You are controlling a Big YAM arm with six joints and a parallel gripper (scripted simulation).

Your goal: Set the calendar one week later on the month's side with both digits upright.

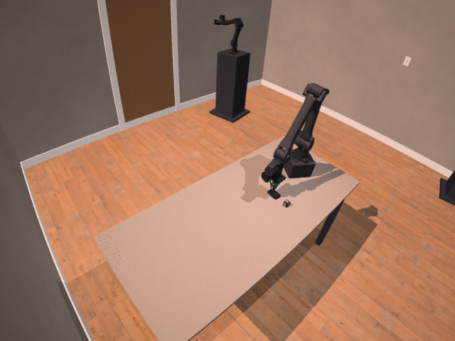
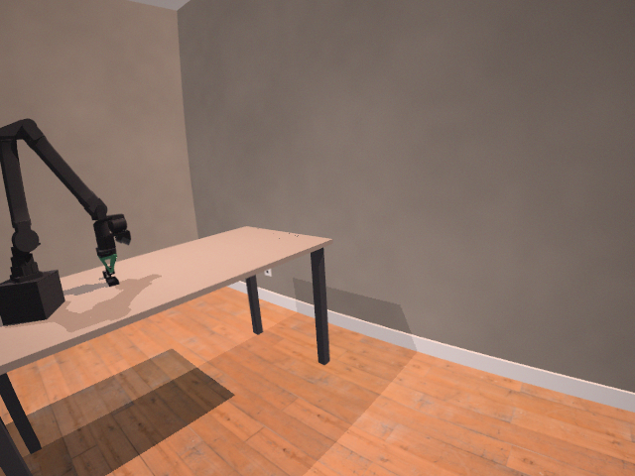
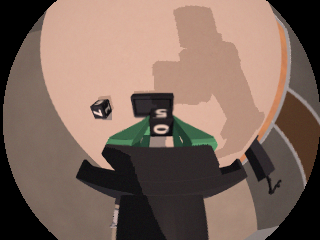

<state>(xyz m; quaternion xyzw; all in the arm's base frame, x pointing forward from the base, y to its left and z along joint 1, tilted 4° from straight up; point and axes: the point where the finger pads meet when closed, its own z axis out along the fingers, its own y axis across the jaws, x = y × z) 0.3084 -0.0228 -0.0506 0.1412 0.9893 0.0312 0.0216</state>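
Right now the dark calendar tray is 5 cm below my hand and 2 cm to the left of it.
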